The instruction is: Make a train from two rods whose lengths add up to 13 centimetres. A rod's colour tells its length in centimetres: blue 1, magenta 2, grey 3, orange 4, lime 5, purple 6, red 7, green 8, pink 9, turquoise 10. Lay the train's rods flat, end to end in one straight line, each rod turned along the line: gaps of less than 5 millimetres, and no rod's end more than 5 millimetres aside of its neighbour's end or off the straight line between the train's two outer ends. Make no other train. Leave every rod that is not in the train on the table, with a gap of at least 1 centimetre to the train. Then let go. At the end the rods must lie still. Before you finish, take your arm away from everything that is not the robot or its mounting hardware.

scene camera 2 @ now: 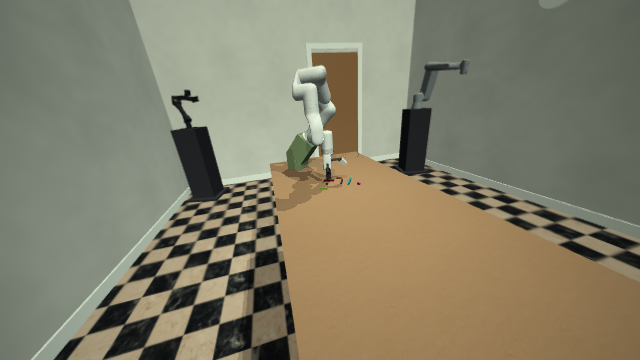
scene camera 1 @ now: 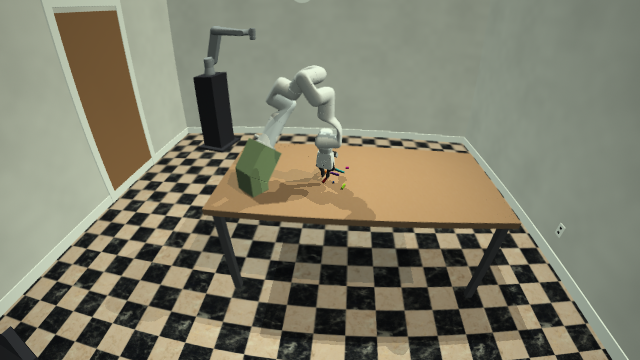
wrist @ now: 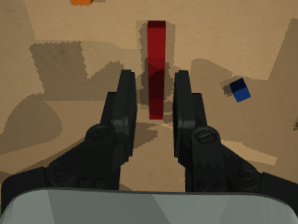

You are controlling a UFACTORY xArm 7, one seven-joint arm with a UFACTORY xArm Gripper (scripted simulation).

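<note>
Visible: my gripper (wrist: 154, 89), along with a red rod (wrist: 156, 30).
</note>
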